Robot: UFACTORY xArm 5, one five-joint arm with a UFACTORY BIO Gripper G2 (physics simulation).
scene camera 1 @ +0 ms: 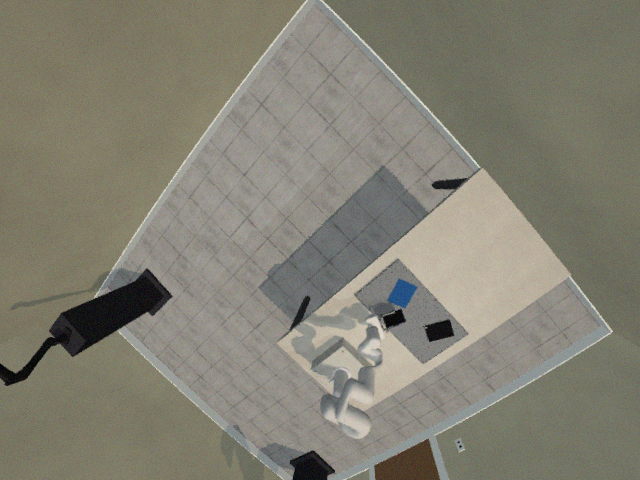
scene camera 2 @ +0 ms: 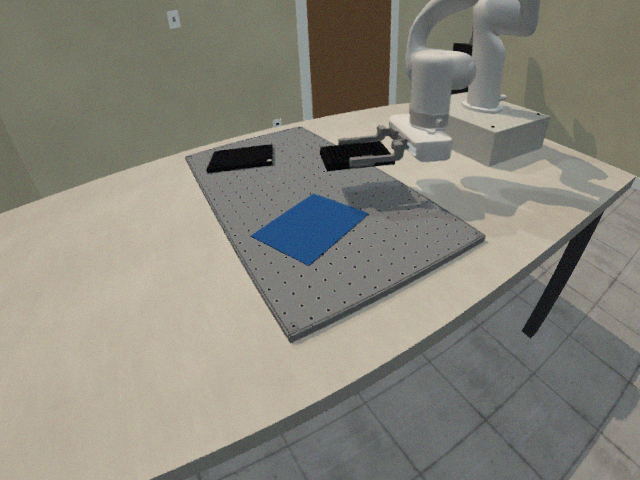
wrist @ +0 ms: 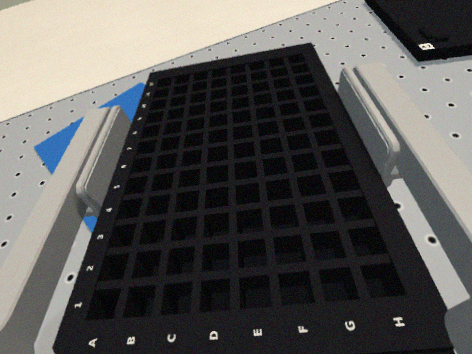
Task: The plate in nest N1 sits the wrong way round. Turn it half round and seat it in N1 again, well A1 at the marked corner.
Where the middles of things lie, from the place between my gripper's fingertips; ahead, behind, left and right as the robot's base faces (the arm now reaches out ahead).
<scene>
I see my gripper 140 mm short of the black nest N1 (scene camera 2: 240,158), 290 mm to the left of it and 80 mm above it. From my hand the other things lie so: black 96-well plate (scene camera 2: 336,157): 20 mm behind, 10 mm to the left, 10 mm below; flat blue rectangle (scene camera 2: 306,231): 110 mm ahead, 70 mm to the left, 80 mm below.
</scene>
